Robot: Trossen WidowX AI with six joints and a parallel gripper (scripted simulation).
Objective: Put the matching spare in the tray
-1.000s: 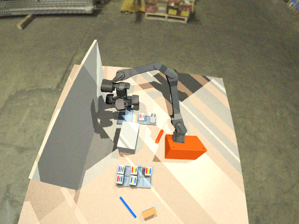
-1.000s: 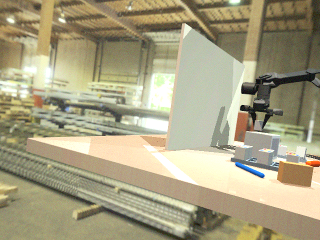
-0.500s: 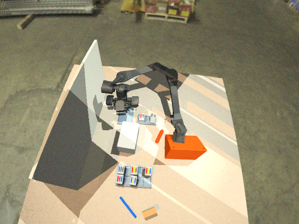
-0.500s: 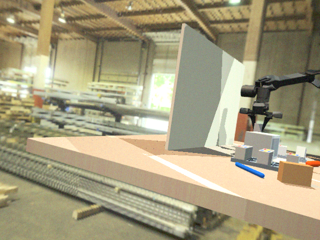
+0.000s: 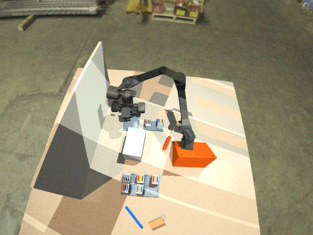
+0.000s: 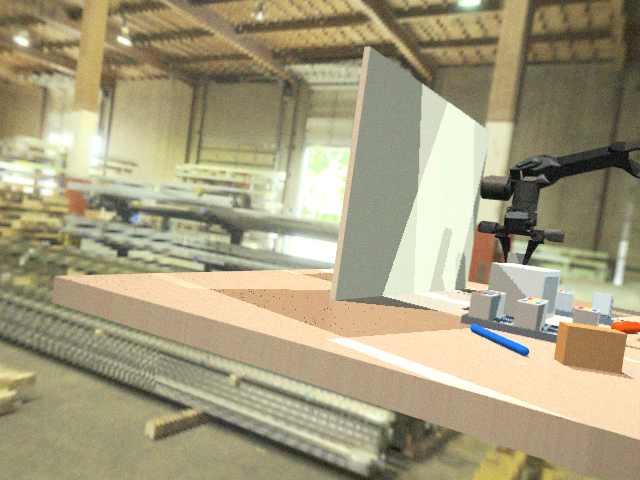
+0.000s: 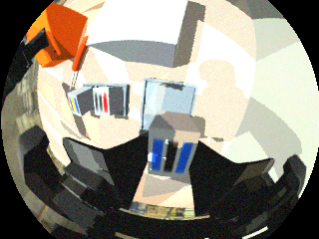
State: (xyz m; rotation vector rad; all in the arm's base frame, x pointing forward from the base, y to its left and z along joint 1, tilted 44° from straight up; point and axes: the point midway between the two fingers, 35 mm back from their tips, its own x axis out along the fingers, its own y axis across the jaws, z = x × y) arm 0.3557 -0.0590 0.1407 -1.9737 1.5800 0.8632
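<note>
My gripper tip is now 8 cm above the light blue tray and 1 cm past it. Round my gripper tip: dark spare rack: 37 cm to the left, 15 cm behind, 8 cm below; tall grey panel: 17 cm to the left, 16 cm ahead, 14 cm above; white mounted unit: 17 cm to the left, 8 cm behind, 4 cm below.
</note>
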